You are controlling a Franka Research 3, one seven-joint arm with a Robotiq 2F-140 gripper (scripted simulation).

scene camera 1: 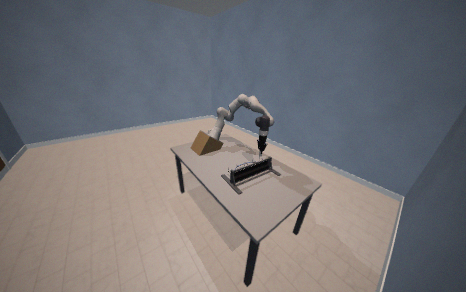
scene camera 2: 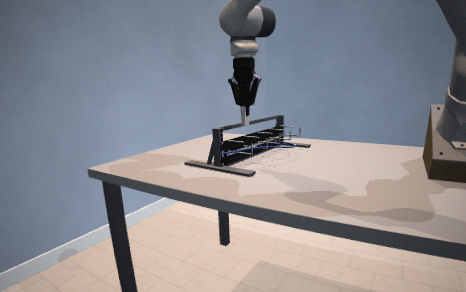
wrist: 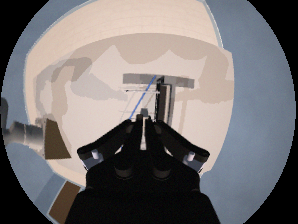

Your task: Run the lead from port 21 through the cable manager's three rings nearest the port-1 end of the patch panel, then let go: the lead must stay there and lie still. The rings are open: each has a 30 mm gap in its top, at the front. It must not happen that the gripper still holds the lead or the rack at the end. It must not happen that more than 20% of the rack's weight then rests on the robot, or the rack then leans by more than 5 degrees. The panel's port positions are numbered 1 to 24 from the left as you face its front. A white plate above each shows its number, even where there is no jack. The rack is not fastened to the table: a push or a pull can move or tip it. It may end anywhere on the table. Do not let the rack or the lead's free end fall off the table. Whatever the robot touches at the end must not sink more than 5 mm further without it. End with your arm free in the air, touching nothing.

Scene:
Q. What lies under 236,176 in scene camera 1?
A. A black rack.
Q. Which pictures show the black rack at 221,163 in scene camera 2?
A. Scene camera 1, scene camera 2 and the wrist view: all of them.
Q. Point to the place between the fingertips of my gripper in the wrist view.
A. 144,113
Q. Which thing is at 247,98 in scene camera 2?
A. My gripper.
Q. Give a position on a black rack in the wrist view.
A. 130,78

